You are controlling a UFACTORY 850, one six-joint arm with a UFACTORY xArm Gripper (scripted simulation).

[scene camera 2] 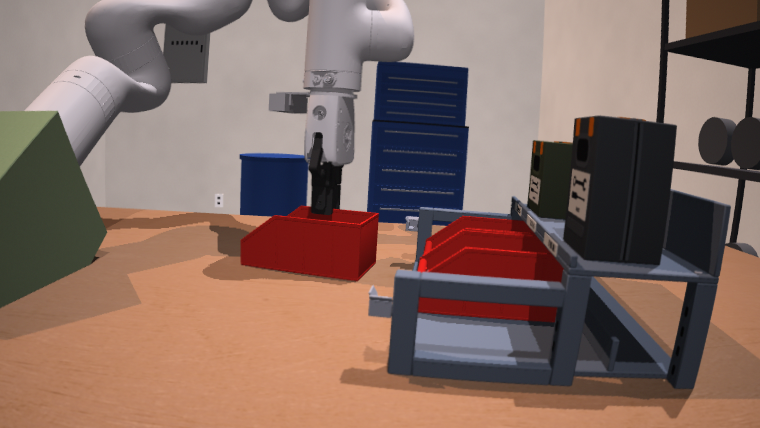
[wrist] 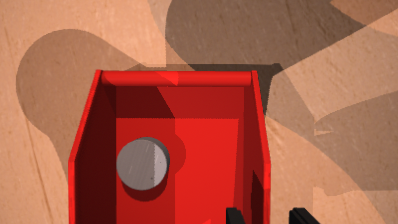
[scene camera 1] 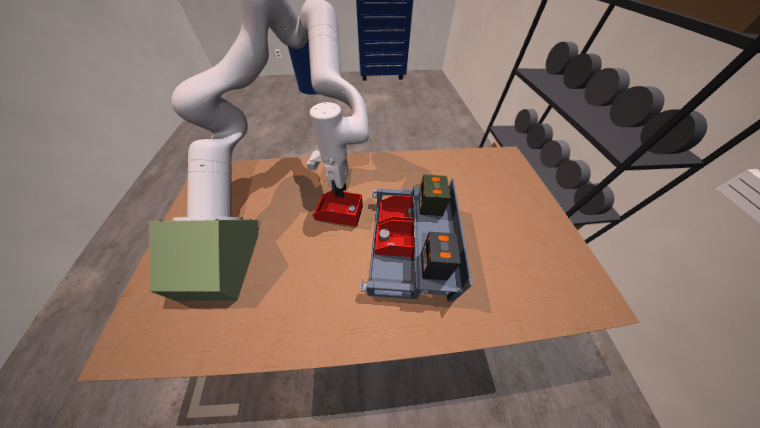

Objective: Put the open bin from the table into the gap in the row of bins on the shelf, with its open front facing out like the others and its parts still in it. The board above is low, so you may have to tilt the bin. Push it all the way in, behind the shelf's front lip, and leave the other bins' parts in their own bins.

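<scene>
In the wrist view a grey shelf is out of frame; scene camera 2 and scene camera 1 both show the shelf, and [scene camera 2: 696,229] and [scene camera 1: 463,272] are the same spot on it. A red bin is visible in scene camera 2 [343,245], in scene camera 1 and in the wrist view. On the bin, [wrist: 212,123] and [scene camera 1: 329,206] are the same spot.
</scene>
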